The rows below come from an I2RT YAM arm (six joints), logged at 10 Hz.
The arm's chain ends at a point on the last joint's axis. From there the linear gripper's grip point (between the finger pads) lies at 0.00 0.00 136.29 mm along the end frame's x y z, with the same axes.
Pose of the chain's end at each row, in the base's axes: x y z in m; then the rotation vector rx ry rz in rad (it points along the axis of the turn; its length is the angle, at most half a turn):
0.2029 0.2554 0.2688 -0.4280 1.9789 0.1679
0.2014 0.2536 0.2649 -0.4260 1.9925 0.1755
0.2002 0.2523 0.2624 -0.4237 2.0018 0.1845
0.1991 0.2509 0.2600 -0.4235 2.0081 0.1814
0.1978 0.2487 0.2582 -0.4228 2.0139 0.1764
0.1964 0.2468 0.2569 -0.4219 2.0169 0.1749
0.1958 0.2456 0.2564 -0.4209 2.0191 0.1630
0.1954 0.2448 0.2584 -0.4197 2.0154 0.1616
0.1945 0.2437 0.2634 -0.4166 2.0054 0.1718
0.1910 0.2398 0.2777 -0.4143 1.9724 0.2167
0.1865 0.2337 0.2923 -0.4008 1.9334 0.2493
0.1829 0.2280 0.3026 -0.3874 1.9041 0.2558
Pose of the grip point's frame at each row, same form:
0.3184 0.2970 0.2095 -0.4280 1.9789 0.1679
0.3160 0.2955 0.2041 -0.4260 1.9925 0.1755
0.3141 0.2947 0.2006 -0.4237 2.0018 0.1845
0.3127 0.2928 0.1975 -0.4235 2.0081 0.1814
0.3113 0.2900 0.1950 -0.4228 2.0139 0.1764
0.3098 0.2878 0.1933 -0.4219 2.0169 0.1749
0.3094 0.2854 0.1925 -0.4209 2.0191 0.1630
0.3093 0.2845 0.1950 -0.4197 2.0154 0.1616
0.3088 0.2844 0.2013 -0.4166 2.0054 0.1718
0.3058 0.2852 0.2199 -0.4143 1.9724 0.2167
0.3026 0.2821 0.2398 -0.4008 1.9334 0.2493
0.3006 0.2768 0.2541 -0.3874 1.9041 0.2558

